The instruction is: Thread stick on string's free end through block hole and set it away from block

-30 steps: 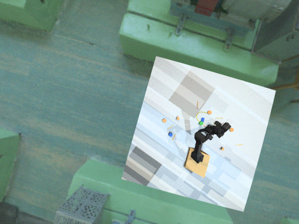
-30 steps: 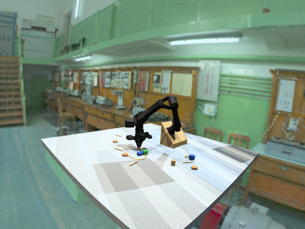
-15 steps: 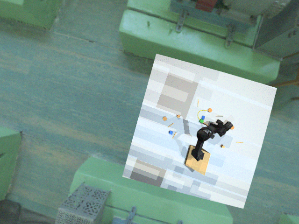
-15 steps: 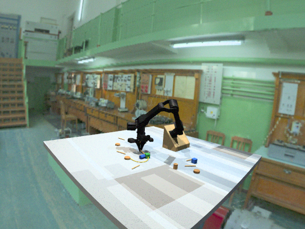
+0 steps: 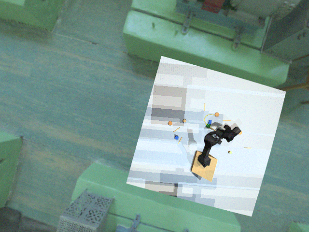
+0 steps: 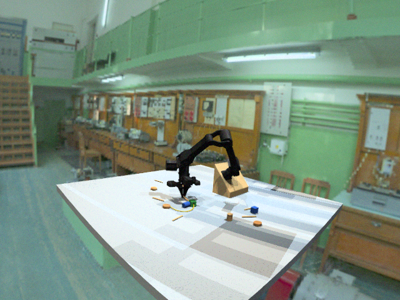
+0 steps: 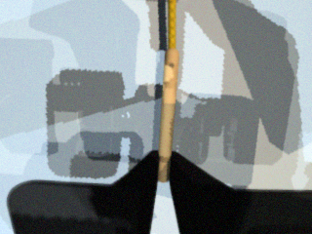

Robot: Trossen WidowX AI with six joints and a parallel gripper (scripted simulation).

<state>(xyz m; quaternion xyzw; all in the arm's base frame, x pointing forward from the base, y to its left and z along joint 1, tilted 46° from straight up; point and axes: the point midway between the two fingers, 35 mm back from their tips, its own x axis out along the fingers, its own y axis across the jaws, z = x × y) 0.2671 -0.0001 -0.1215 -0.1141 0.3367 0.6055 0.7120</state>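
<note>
The thin wooden stick lies 10 mm ahead of my gripper tip, 40 mm to the left of it and 10 mm above it. Also, from my gripper tip: round wooden button 170 mm ahead, 60 mm to the left, 10 mm above; blue cylinder 80 mm ahead, 110 mm to the left, 10 mm above; green cube 40 mm ahead, 120 mm to the left, 20 mm above.
</note>
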